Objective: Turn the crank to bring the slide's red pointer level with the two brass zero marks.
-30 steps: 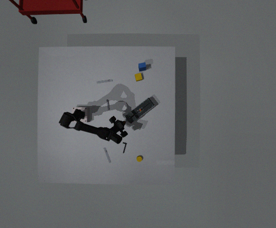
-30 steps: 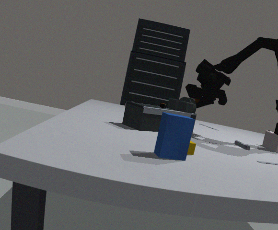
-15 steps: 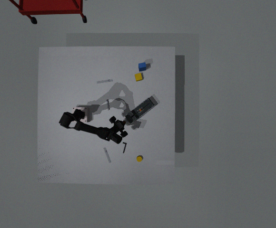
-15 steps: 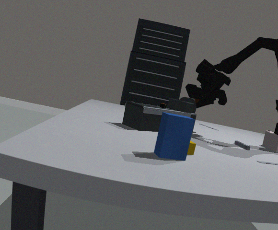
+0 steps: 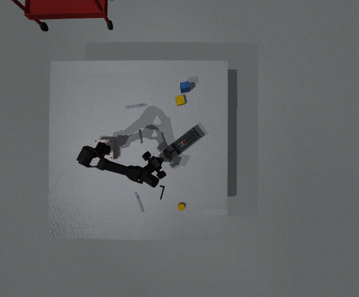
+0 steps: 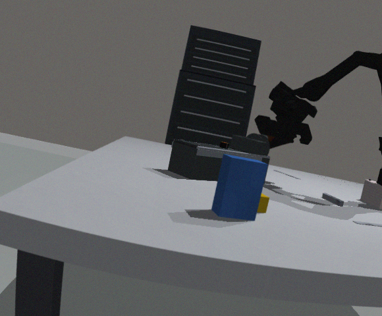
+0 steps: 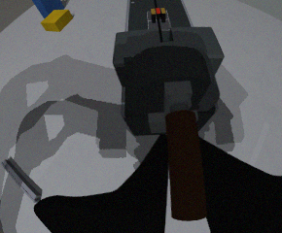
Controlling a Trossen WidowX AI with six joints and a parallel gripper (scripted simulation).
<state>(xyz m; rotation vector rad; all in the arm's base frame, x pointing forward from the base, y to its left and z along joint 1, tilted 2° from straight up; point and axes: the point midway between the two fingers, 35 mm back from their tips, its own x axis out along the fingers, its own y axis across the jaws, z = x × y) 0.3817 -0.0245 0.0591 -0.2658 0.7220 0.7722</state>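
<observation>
Right now the brown crank handle is 20 mm above my gripper tip, 10 mm to the right of it and 10 mm behind it. The rest, counted from my gripper tip: red pointer: 120 mm to the left, 120 mm ahead, 10 mm below; then black hex key: 230 mm to the right, 90 mm below, 20 mm ahead; then yellow block: 420 mm to the left, 80 mm below, 60 mm ahead.
</observation>
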